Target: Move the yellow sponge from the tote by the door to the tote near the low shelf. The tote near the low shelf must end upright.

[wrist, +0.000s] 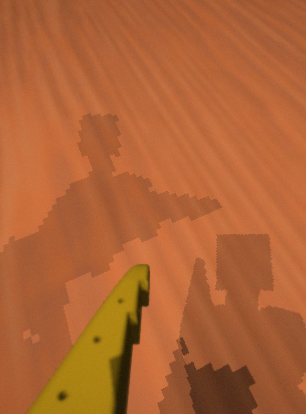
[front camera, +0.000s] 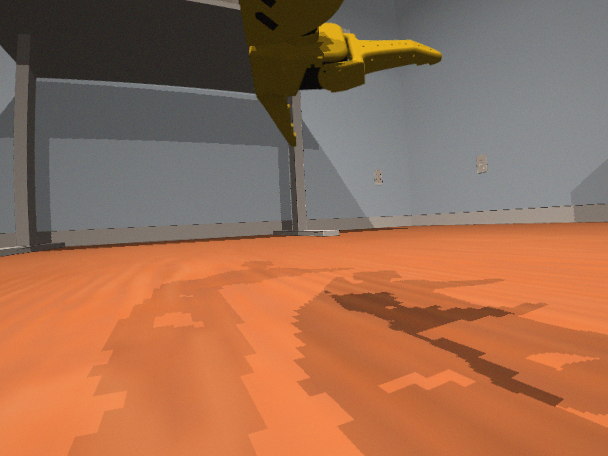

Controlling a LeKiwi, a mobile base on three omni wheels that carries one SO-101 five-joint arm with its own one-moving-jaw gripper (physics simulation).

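Frame: origin at the arm's base, x right, y back, z down, level; millimetres.
Seen in the pictures: hand at its tool point: [wrist: 149,279] [front camera: 296,141].
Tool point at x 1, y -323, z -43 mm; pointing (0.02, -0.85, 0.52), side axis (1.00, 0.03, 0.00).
Note:
A point is followed by its place in that frame.
My gripper [front camera: 367,100] is fully open and empty, high in the front camera view. One jaw points down and the other swings out to the right. In the wrist view one notched yellow jaw [wrist: 92,350] @[z -62, x -9, y -307 mm] rises from the lower left, over the orange wooden floor [wrist: 200,100] @[z 89, x 62, y -561 mm]; the other jaw is out of that picture. The yellow sponge, the tote by the door, the tote near the low shelf and the shelf do not show in either view.
A table [front camera: 135,45] @[z -835, x -708, y -1354 mm] with grey legs [front camera: 24,150] @[z -328, x -1106, y -1176 mm] stands ahead against the blue-grey wall [front camera: 525,100] @[z -628, x 1365, y -1619 mm], from the left to the middle. Two outlets [front camera: 378,177] @[z -310, x 668, y -2411 mm] [front camera: 481,164] @[z -305, x 1235, y -1911 mm] are on the walls near the corner. Shadows of the arm [front camera: 185,370] [wrist: 100,210] fall on the floor.

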